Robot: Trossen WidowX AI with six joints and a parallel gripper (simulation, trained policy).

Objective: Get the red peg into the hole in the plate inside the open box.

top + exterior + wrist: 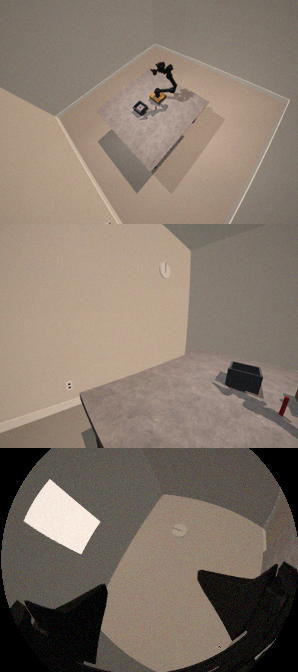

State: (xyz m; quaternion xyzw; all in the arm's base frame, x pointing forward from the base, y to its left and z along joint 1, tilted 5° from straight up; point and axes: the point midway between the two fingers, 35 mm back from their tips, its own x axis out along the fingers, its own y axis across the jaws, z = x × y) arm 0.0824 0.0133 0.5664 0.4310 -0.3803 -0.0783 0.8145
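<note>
Now: gripper tip 620 mm above the red peg, 120 mm short of it and 70 mm to the right of it. Also, from my gripper tip: light plate (610 mm below, 250 mm ahead, 130 mm to the right); then dark box (630 mm below, 250 mm ahead, 130 mm to the right).
</note>
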